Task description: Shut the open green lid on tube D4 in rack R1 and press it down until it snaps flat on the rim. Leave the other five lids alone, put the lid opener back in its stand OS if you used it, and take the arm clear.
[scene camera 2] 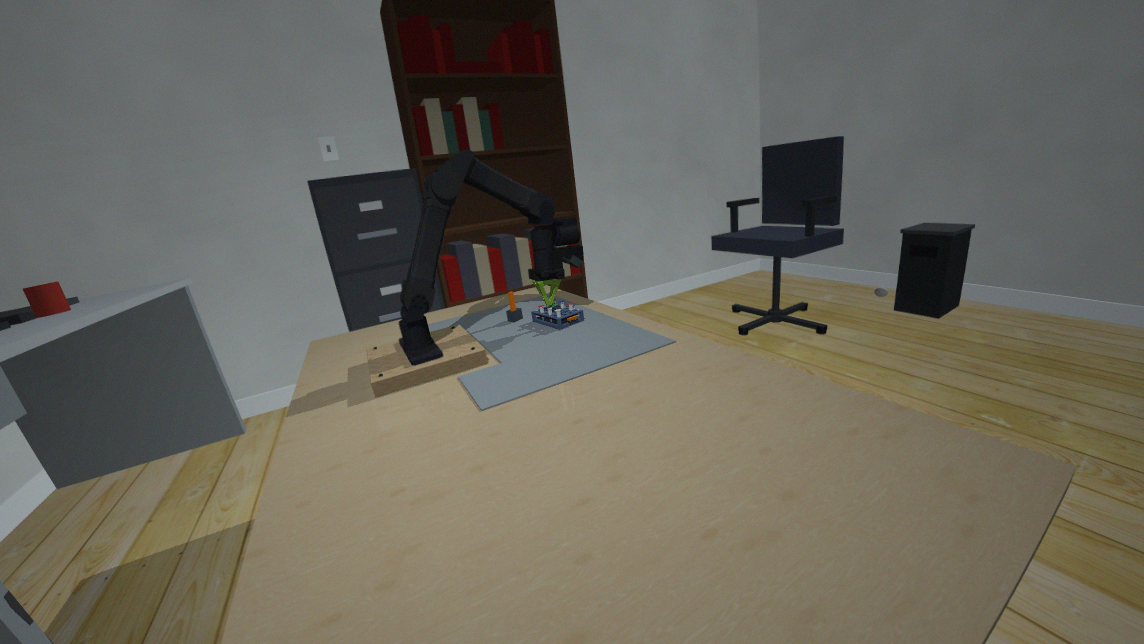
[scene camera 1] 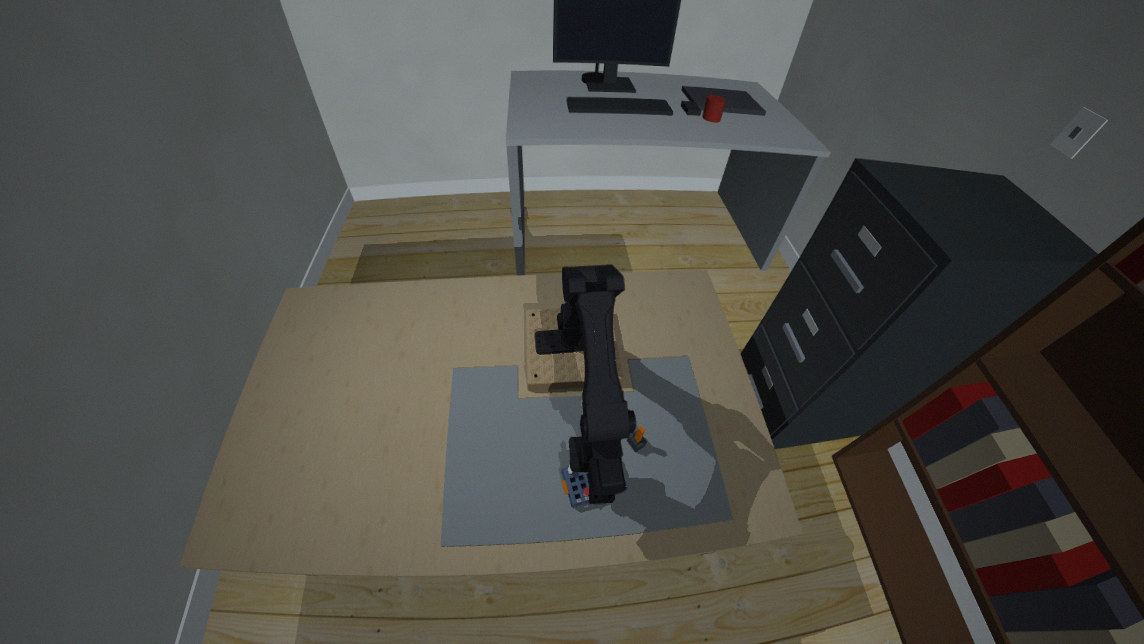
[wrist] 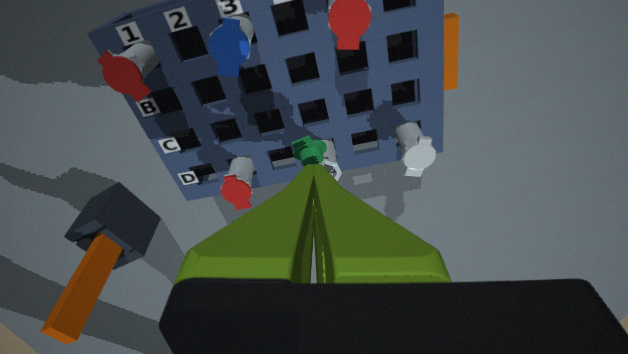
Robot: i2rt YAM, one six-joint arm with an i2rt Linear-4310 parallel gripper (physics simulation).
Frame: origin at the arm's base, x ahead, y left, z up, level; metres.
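Where they show: gripper, between the fingertips: (scene camera 2: 549,305) (wrist: 314,178); arm's base, origin of its link: (scene camera 2: 419,349) (scene camera 1: 572,341).
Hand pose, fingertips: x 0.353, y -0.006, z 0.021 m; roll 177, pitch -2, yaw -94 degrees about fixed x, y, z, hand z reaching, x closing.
Each offset is from my fingertips to the top centre of the thing. "spot": to the spot under its first point. Level surfaces: height alone.
The blue rack R1 @[dx +0.025, dy +0.005, dz +0.003 m] (wrist: 330,85) (scene camera 2: 557,320) lies on the grey mat. In the wrist view the green lid @[dx +0.010, dy +0.000, dz +0.003 m] (wrist: 309,150) of tube D4 stands open, tilted to the left of the tube's white rim @[spot: dx -0.005, dy -0.009, dz -0.010 m] (wrist: 334,171). My gripper (wrist: 314,178) (scene camera 2: 549,304) is shut with nothing between its green fingertips. The tips are right at the near edge of the green lid and hide part of the tube; whether they touch is hard to tell. The orange lid opener @[dx -0.057, dy +0.125, dz +0.031 m] (wrist: 82,290) (scene camera 2: 511,301) stands in its dark stand OS @[dx -0.057, dy +0.125, dz -0.021 m] (wrist: 122,225) (scene camera 2: 514,315), left of my fingers in the wrist view.
Red lids (wrist: 122,75) (wrist: 350,17) (wrist: 236,191), a blue lid @[dx +0.051, dy +0.023, dz -0.005 m] (wrist: 230,46) and a white lid @[dx +0.002, dy -0.043, dz -0.005 m] (wrist: 419,154) sit on other tubes in the rack. An orange piece @[spot: dx +0.036, dy -0.059, dz -0.030 m] (wrist: 451,51) is at the rack's right side. The grey mat @[dz -0.053 m] (scene camera 1: 504,488) lies on the wooden table @[dz -0.056 m] (scene camera 1: 320,448).
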